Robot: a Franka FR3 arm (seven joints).
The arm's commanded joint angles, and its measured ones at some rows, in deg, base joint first. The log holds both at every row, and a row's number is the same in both.
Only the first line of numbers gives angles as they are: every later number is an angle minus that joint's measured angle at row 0.
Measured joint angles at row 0:
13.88, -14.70, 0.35, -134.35, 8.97, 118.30, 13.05
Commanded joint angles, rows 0 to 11:
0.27, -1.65, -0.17, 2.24, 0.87, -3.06, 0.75
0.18, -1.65, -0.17, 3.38, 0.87, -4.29, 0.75
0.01, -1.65, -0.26, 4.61, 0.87, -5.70, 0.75
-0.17, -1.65, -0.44, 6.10, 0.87, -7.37, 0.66
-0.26, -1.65, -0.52, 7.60, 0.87, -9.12, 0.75
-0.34, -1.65, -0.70, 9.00, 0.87, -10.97, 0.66
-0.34, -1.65, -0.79, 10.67, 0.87, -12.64, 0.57
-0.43, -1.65, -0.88, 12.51, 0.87, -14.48, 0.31
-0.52, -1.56, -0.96, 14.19, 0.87, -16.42, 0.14
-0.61, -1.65, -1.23, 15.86, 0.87, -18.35, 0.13
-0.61, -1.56, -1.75, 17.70, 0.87, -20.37, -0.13
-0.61, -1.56, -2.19, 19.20, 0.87, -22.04, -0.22
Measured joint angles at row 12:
-0.09, -1.73, -1.22, 14.05, 0.05, -16.23, 0.11
